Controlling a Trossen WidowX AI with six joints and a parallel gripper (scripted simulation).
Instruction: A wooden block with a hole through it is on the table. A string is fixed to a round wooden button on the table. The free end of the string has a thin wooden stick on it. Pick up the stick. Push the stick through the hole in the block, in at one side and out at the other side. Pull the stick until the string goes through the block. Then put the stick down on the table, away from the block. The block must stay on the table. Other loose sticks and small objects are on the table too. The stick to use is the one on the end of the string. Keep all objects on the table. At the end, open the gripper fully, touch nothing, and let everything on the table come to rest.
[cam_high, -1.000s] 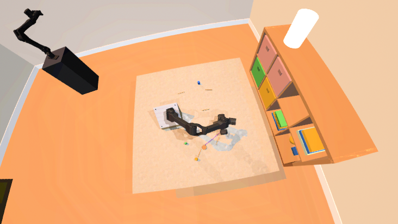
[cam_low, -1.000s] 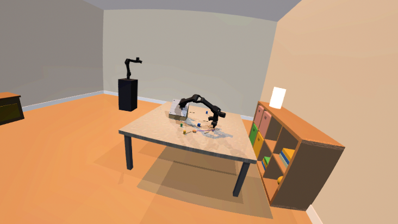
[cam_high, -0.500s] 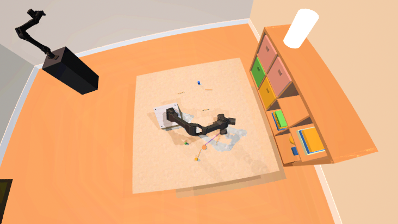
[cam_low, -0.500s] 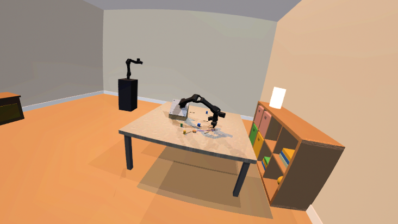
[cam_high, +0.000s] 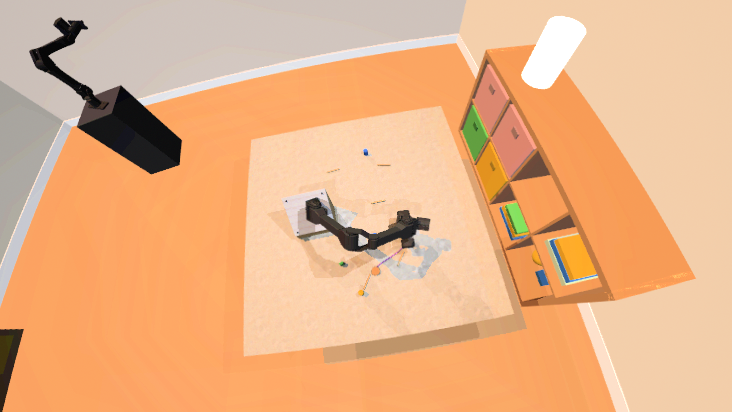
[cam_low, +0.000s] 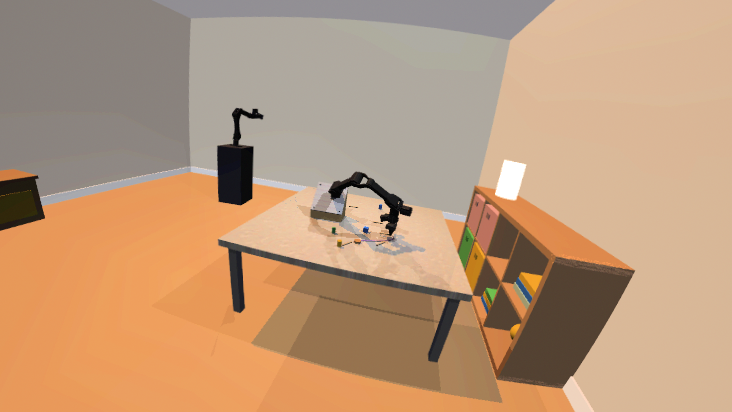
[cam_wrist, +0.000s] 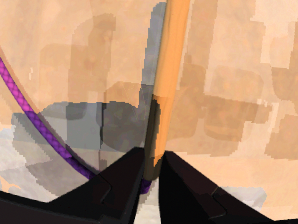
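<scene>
Now: the blue block 16 cm behind my gripper tip and 3 cm to the left of it. Also, from my gripper tip: thin wooden stick 2 cm behind; then green piece 35 cm behind, 6 cm to the right; then round wooden button 20 cm behind, 14 cm to the right, 1 cm below.
</scene>
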